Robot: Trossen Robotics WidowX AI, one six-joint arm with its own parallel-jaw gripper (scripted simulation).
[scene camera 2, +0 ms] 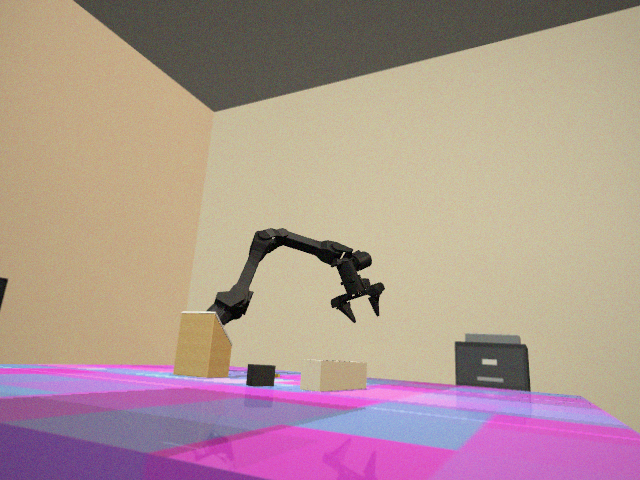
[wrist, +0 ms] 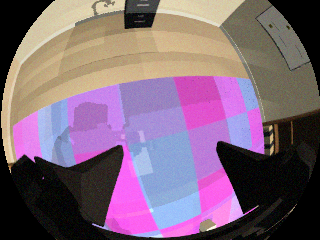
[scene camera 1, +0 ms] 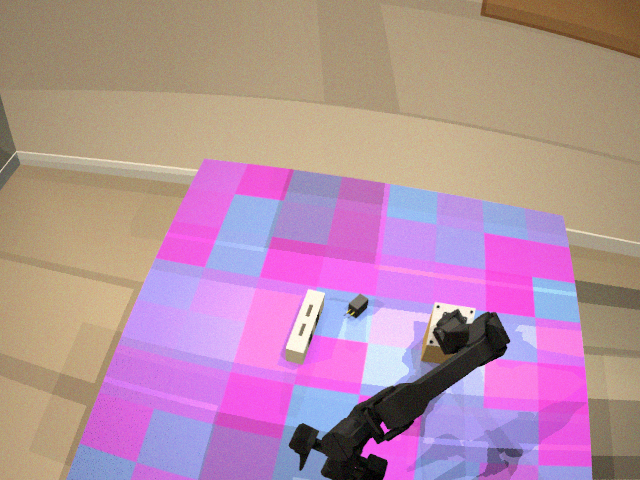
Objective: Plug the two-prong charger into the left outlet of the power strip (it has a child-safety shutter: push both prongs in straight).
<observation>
My gripper [scene camera 2: 366, 319] is open and holds nothing.
My gripper also shows in the wrist view [wrist: 171, 149].
</observation>
